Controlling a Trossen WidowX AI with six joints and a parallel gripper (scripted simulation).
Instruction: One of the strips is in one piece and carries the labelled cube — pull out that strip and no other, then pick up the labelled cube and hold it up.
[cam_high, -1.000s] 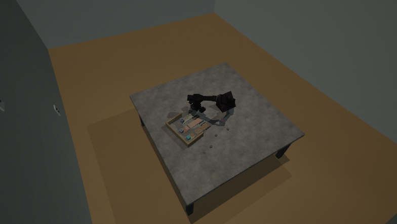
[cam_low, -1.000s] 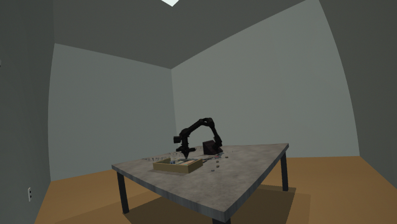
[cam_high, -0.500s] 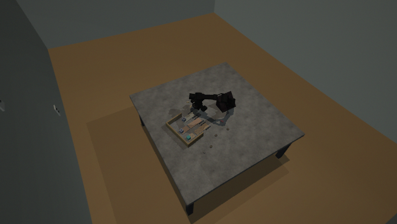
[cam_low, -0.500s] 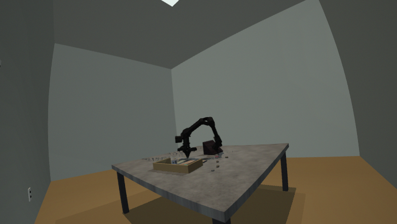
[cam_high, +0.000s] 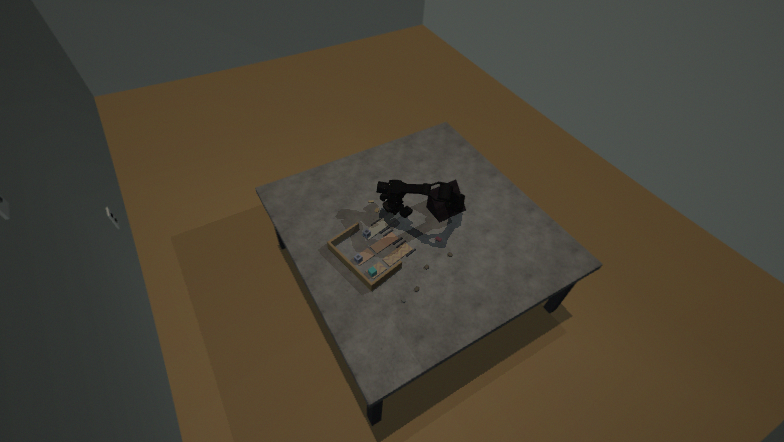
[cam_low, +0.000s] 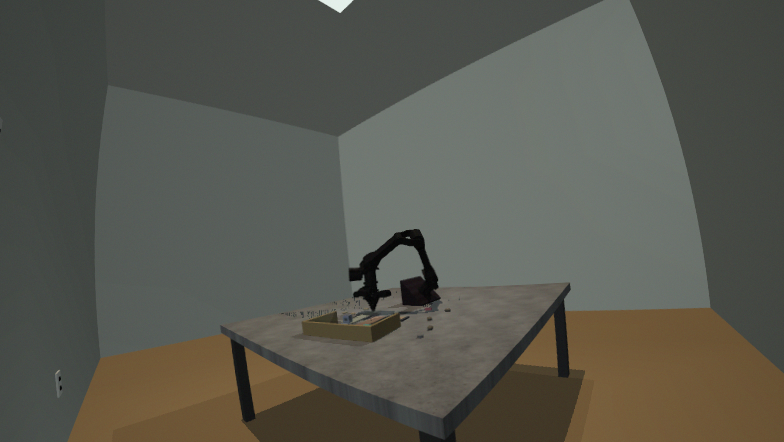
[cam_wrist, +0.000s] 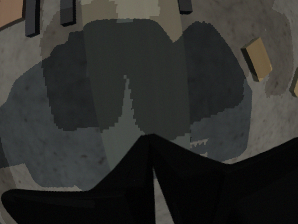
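Now: gripper tip 9 cm short of the pale strip and 3 cm to the right of it. The rest, counted from my gripper tip: red bit (23 cm to the left, 13 cm behind).
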